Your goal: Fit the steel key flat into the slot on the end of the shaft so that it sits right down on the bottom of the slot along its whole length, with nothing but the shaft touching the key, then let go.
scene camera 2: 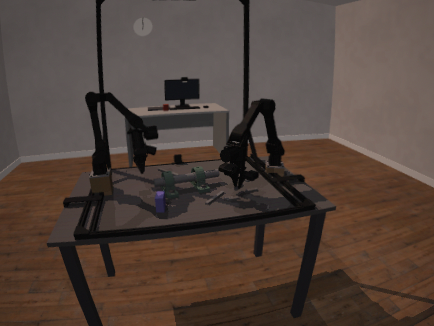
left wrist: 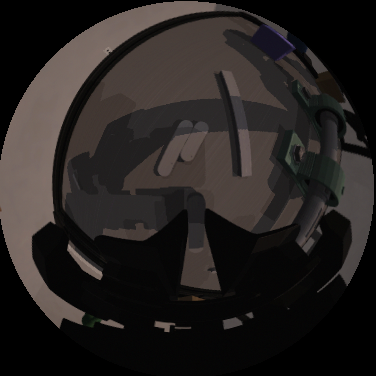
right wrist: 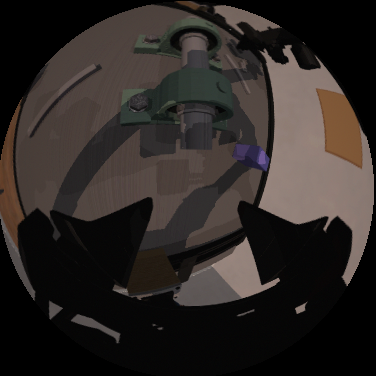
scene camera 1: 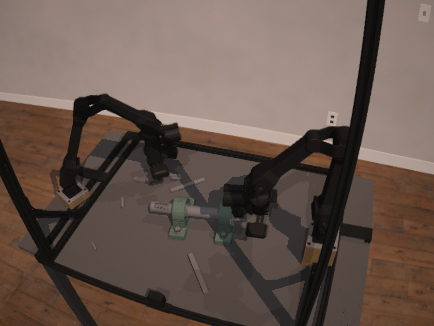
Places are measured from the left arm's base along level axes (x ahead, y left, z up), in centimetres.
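Where they show: left gripper, fingertip midpoint: (scene camera 2: 237, 188) (left wrist: 195, 212) (right wrist: 237, 48); right gripper, fingertip midpoint: (scene camera 2: 143, 172) (right wrist: 196, 203) (scene camera 1: 259, 214); left arm's base at its link origin: (scene camera 2: 275, 164) (scene camera 1: 71, 190); right arm's base at its link origin: (scene camera 2: 100, 172) (right wrist: 157, 297) (scene camera 1: 323, 236).
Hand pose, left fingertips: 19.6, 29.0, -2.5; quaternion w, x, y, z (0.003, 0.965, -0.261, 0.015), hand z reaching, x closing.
Observation:
Each offset is from my left fingertips to the top centre of the thing, as dx, dy, dz.
The steel key {-0.7, -1.2, +0.8} (left wrist: 196, 227) is a grey bar with rounded ends, held between the fingertips of my left gripper (left wrist: 195, 212) (scene camera 2: 237, 187), which is shut on it low over the table. The fingers hide part of its sides, and any gap beneath it cannot be told. The grey shaft {+25.1, -4.9, +4.5} (scene camera 1: 200, 212) (left wrist: 330, 140) (right wrist: 195, 136) lies level through two green bearing blocks (scene camera 1: 179, 212) (right wrist: 197, 92). Dark marks show on its left end in scene camera 1; the slot's outline is unclear. The left gripper is behind that end. My right gripper (right wrist: 196, 203) (scene camera 2: 142, 170) is open and empty near the shaft's other end.
Two rounded grey bars {+1.6, +6.2, -2.0} (left wrist: 173, 150) {+3.6, +5.7, -2.0} (left wrist: 197, 142) lie beside a long square bar {+9.8, +5.8, -1.9} (left wrist: 236, 125) (scene camera 1: 187, 184). Another long bar {+39.9, -22.0, -1.8} (scene camera 1: 197, 272) (right wrist: 65, 96) lies across the shaft from them. Small pieces {-3.0, -16.9, -2.1} (scene camera 1: 122, 202) {+5.0, -37.8, -2.3} (scene camera 1: 94, 245) lie at the left. A purple block {+31.5, +18.8, +3.9} (scene camera 2: 160, 201) (left wrist: 272, 42) (right wrist: 251, 156) stands near the table edge.

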